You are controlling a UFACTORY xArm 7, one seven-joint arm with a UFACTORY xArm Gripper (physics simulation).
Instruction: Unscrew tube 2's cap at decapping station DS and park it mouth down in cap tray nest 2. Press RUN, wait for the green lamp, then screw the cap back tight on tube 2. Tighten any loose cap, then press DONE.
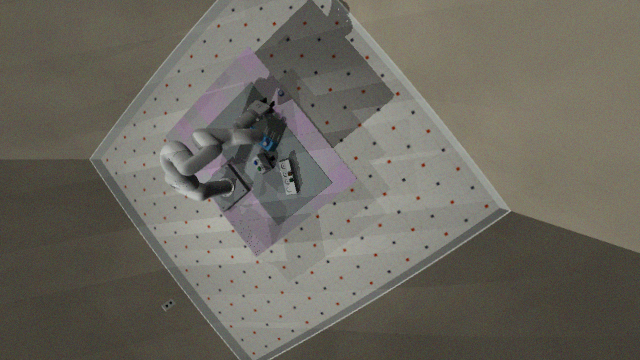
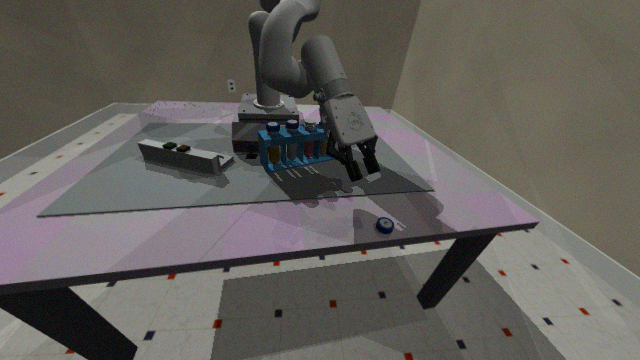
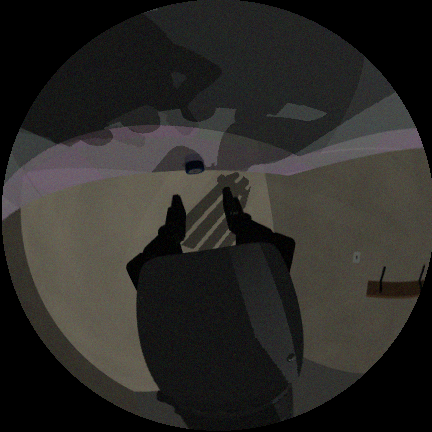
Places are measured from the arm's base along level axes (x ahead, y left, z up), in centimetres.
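Pixels of known places: gripper, fingertip midpoint: (image 1: 270, 101) (image 2: 366, 176) (image 3: 202, 199); arm's base, origin of the base link: (image 1: 226, 187) (image 2: 268, 104).
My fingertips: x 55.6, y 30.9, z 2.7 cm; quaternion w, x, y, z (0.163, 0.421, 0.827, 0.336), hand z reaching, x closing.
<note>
Ahead of a thing's pixels: the offset from my fingertips to its middle. Level surfaces: height alone.
A loose blue cap {dx +7.1, dy +4.0, dz -7.1 cm} (image 1: 281, 93) (image 2: 385, 225) (image 3: 194, 167) lies on the pink table top near its edge, outside the grey mat. My gripper (image 2: 363, 172) (image 3: 202, 199) is partly open and empty, above the mat beside the rack and apart from the cap. The blue rack {dx -17.8, dy -15.0, dz -2.4 cm} (image 1: 272, 142) (image 2: 263, 152) holds tubes upright. Two tubes wear blue caps {dx -14.1, dy -21.9, dz +3.9 cm} (image 2: 273, 127) {dx -16.6, dy -17.3, dz +4.0 cm} (image 2: 292, 124); a third has a pale top (image 2: 310, 126). The top of the yellow tube is hidden behind my gripper. Tube numbers are not readable. A long pale block {dx -14.7, dy -45.5, dz -4.8 cm} (image 1: 288, 185) (image 2: 175, 156) has round nests and green and reddish pieces.
A grey box {dx -25.1, dy -29.7, dz -3.3 cm} (image 1: 261, 163) (image 2: 245, 137) with a blue and a green spot on top stands between the rack and the arm's base (image 2: 268, 112). The grey mat {dz -7.5 cm} (image 2: 125, 187) lies under the rack and the block. The table edge (image 2: 320, 250) runs close to the loose cap.
</note>
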